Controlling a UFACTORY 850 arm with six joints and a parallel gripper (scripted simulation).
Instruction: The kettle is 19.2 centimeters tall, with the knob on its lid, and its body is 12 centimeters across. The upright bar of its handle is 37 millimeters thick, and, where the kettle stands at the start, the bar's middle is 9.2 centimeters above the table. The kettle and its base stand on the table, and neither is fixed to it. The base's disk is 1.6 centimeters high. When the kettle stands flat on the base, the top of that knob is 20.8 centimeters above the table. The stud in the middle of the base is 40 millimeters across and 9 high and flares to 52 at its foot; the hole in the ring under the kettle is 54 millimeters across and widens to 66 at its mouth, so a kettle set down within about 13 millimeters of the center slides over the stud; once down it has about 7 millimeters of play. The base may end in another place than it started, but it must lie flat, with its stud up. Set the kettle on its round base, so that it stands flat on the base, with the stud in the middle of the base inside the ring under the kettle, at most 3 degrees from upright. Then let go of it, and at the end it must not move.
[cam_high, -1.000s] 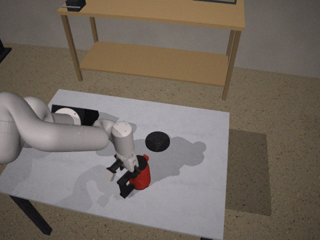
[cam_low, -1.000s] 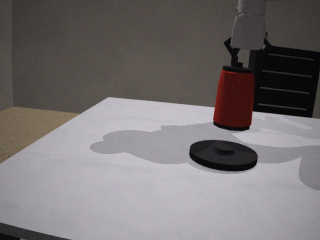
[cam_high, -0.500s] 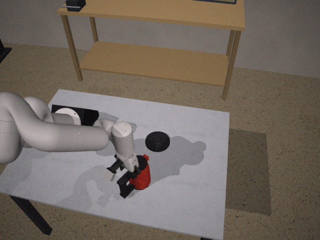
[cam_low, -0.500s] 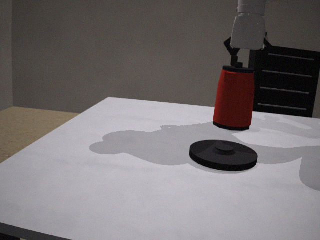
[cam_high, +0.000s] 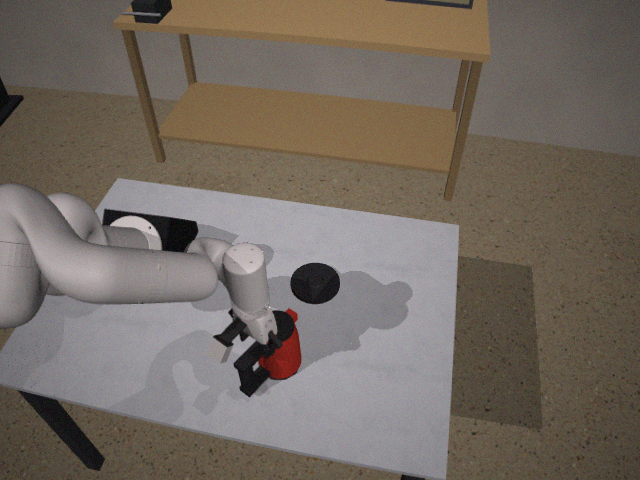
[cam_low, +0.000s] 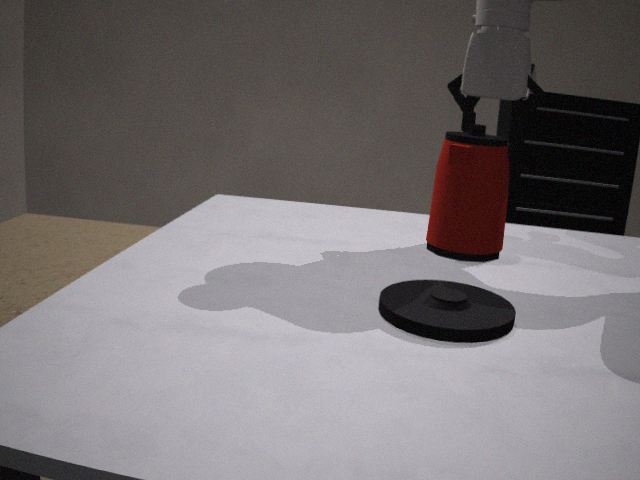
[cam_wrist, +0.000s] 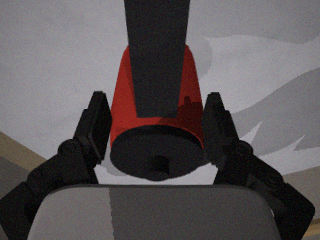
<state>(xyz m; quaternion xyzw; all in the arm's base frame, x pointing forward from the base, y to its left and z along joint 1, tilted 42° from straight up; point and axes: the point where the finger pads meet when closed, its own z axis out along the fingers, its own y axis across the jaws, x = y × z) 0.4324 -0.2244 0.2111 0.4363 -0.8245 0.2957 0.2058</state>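
Now: the red kettle 90 mm below my hand, 30 mm to the left of it and 20 mm ahead of it. From my hand the other things lie so: round black base (330 mm to the left, 170 mm below, 110 mm ahead).
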